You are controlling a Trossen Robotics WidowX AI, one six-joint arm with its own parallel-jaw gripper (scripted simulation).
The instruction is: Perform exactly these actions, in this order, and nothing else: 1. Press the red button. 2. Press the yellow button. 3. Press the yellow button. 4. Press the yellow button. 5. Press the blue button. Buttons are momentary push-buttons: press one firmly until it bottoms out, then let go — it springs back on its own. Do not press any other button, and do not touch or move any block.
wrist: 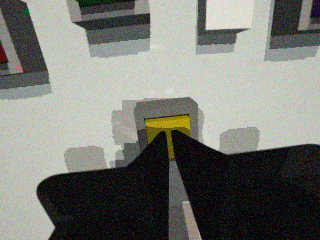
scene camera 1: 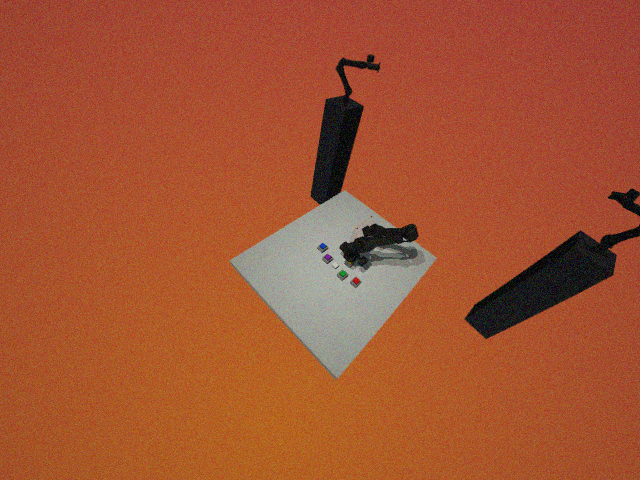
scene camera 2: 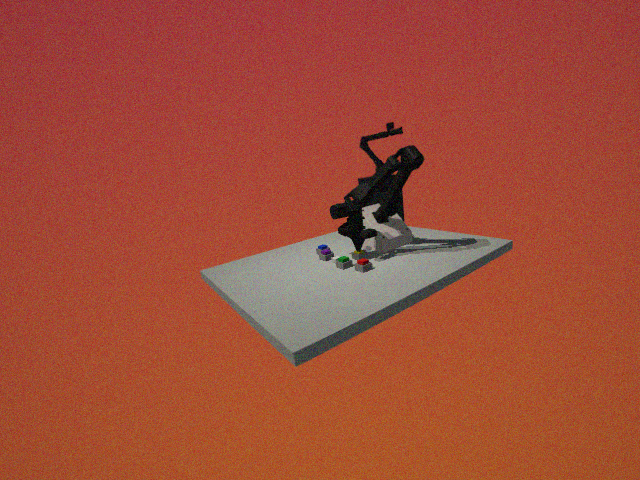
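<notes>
You can see my gripper and a yellow button in the pictures, and the wrist view shows my gripper too.
</notes>
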